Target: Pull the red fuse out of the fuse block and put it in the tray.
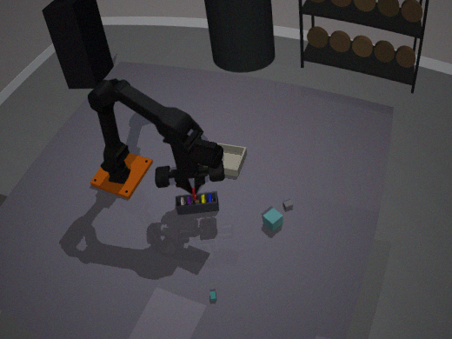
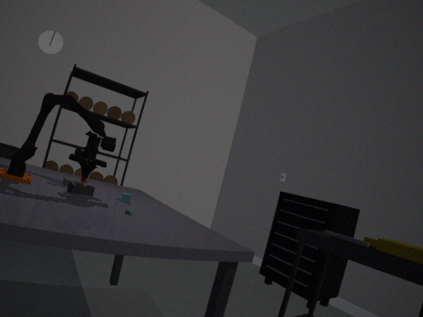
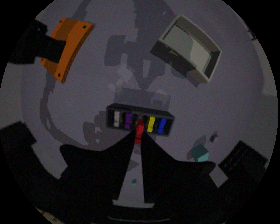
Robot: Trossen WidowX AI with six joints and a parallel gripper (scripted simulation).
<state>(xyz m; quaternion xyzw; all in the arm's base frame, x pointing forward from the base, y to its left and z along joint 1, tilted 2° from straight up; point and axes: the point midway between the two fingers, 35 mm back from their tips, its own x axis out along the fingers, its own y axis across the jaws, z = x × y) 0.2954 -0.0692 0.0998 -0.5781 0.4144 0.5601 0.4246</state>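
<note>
The beige tray is 3 cm ahead of my gripper tip, 19 cm to the left of it and 7 cm below it. From my gripper tip the other things lie so: red fuse: 1 cm below; then small grey cube: 26 cm ahead, 4 cm to the left, 7 cm below; then teal cube: 23 cm ahead, 2 cm to the right, 5 cm below.
</note>
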